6 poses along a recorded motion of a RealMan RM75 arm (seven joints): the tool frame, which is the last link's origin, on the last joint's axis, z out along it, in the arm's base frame.
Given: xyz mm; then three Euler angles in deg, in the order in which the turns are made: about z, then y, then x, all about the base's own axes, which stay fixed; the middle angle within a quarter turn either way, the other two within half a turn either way.
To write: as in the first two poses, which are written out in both.
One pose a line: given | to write
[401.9 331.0 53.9 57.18 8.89 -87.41] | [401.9 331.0 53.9 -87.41 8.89 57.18]
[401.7 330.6 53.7 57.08 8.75 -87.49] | [401.7 330.6 53.7 -87.49 8.75 57.08]
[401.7 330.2 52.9 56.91 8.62 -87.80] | [401.7 330.2 52.9 -87.80 8.62 56.91]
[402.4 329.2 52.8 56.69 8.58 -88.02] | [402.4 329.2 52.8 -88.02 8.58 56.69]
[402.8 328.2 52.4 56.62 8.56 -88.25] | [402.8 328.2 52.4 -88.25 8.56 56.62]
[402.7 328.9 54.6 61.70 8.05 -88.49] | [402.7 328.9 54.6 -88.49 8.05 61.70]
